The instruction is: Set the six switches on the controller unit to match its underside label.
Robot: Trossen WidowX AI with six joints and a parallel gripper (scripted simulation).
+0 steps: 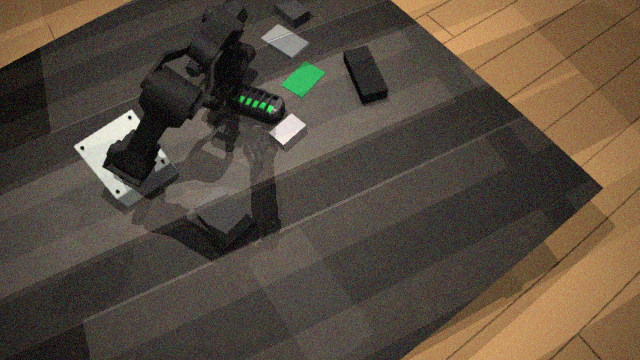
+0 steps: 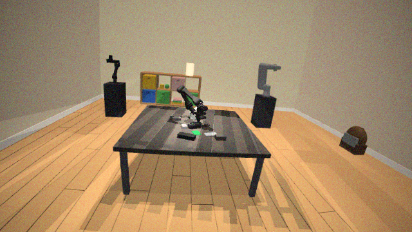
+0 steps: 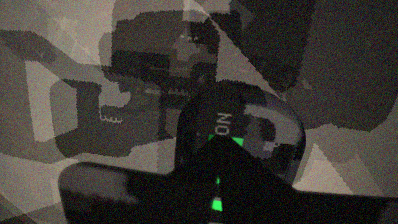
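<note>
My gripper tip is 18 cm short of the green plate, 4 cm above it and 3 cm to the left of it. Also, from my gripper tip: small dark block: 30 cm ahead, 19 cm to the left, 2 cm below; then long dark block: 31 cm ahead, 13 cm to the right, 2 cm below; then light grey plate: 22 cm ahead, 11 cm to the left, 4 cm below.
</note>
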